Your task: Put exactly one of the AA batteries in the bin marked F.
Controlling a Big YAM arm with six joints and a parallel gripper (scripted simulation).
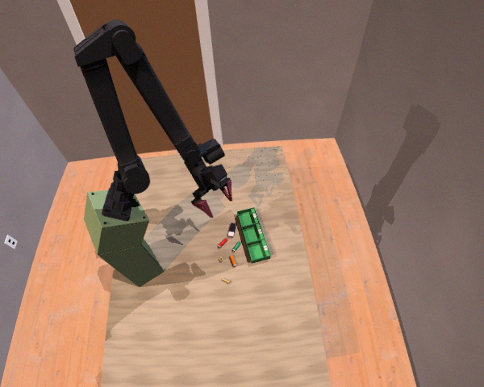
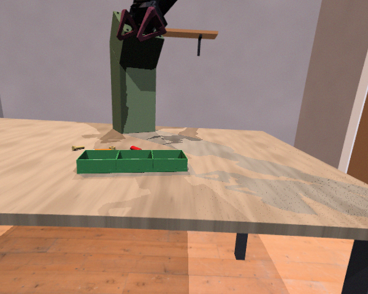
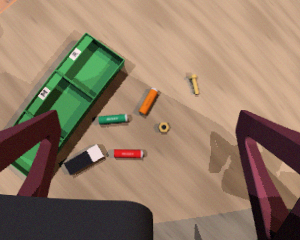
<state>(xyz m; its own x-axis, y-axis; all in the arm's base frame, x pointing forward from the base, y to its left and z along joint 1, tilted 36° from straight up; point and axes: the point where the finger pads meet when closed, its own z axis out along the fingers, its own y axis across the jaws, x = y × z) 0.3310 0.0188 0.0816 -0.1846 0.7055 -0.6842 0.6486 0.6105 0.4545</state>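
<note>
My gripper is now 12 cm short of the green three-compartment bin, 4 cm to the right of it and 31 cm above it. Also, from my hand: red battery 2 cm behind, 1 cm to the left, 31 cm below; then black-and-white block 2 cm ahead, 7 cm to the left, 32 cm below; then green battery 4 cm ahead, 1 cm to the right, 31 cm below.
</note>
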